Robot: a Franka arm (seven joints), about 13 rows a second.
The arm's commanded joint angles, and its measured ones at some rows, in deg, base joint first. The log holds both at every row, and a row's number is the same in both.
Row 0, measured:
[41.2, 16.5, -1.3, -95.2, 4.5, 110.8, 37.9]
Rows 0 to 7, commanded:
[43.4, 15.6, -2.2, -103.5, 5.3, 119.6, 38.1]
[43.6, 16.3, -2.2, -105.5, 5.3, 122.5, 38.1]
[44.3, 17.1, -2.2, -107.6, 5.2, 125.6, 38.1]
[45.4, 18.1, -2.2, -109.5, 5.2, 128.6, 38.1]
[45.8, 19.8, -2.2, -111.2, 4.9, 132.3, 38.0]
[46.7, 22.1, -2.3, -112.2, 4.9, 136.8, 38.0]
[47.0, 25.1, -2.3, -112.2, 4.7, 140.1, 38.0]
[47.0, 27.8, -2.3, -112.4, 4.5, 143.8, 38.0]
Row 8, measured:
[45.9, 22.9, -1.3, -112.7, 4.5, 138.0, 37.9]
